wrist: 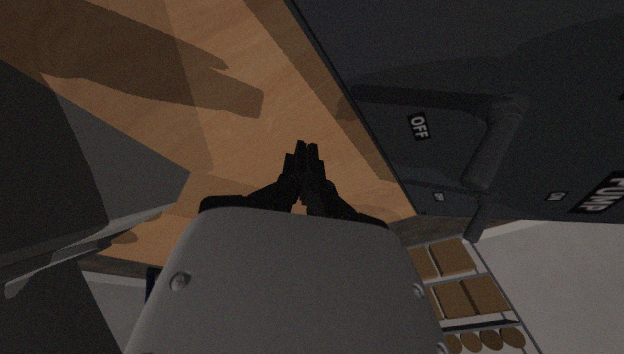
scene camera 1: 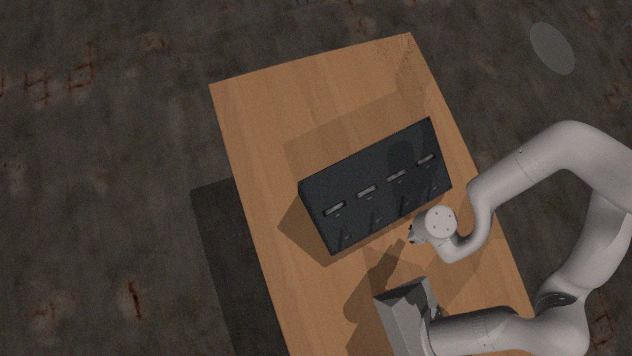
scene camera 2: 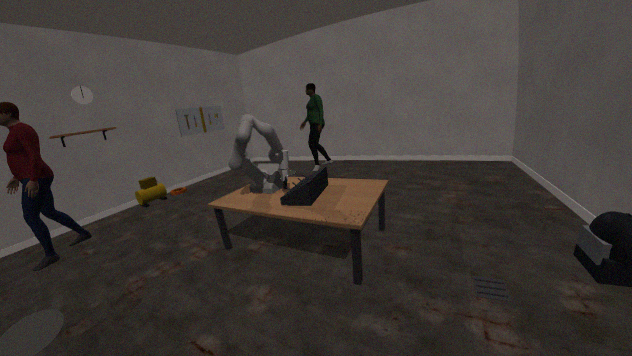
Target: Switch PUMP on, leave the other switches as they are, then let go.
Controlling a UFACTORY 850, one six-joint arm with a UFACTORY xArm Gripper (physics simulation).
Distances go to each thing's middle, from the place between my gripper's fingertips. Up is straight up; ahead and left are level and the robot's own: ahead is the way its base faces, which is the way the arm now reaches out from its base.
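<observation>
The dark sloped switch panel (scene camera 1: 345, 194) is there, and my hand is 20 mm below it, 80 mm to the right of it and 180 mm short of it.
</observation>
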